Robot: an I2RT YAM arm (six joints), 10 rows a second.
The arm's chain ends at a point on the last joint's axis. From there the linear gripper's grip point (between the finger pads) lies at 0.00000 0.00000 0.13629 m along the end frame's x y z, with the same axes.
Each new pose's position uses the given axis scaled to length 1; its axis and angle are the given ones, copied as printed.
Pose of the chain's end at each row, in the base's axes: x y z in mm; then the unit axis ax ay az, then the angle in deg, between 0 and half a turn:
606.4 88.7 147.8 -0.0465 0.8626 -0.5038 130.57
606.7 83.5 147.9 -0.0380 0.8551 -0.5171 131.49
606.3 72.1 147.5 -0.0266 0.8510 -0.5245 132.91
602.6 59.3 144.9 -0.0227 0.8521 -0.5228 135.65
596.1 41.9 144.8 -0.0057 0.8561 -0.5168 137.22
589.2 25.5 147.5 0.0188 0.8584 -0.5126 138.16
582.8 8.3 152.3 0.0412 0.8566 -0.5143 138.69
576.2 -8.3 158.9 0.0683 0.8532 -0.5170 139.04
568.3 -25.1 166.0 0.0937 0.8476 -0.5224 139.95
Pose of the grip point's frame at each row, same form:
701.0 -4.2 116.2 -0.0465 0.8626 -0.5038 130.57
698.4 -12.8 118.2 -0.0380 0.8551 -0.5171 131.49
694.4 -27.5 117.7 -0.0266 0.8510 -0.5245 132.91
686.6 -42.7 111.3 -0.0227 0.8521 -0.5228 135.65
676.0 -62.1 107.9 -0.0057 0.8561 -0.5168 137.22
664.9 -80.9 108.5 0.0188 0.8584 -0.5126 138.16
654.8 -100.6 113.1 0.0412 0.8566 -0.5143 138.69
644.0 -119.9 119.9 0.0683 0.8532 -0.5170 139.04
630.9 -139.8 127.3 0.0937 0.8476 -0.5224 139.95

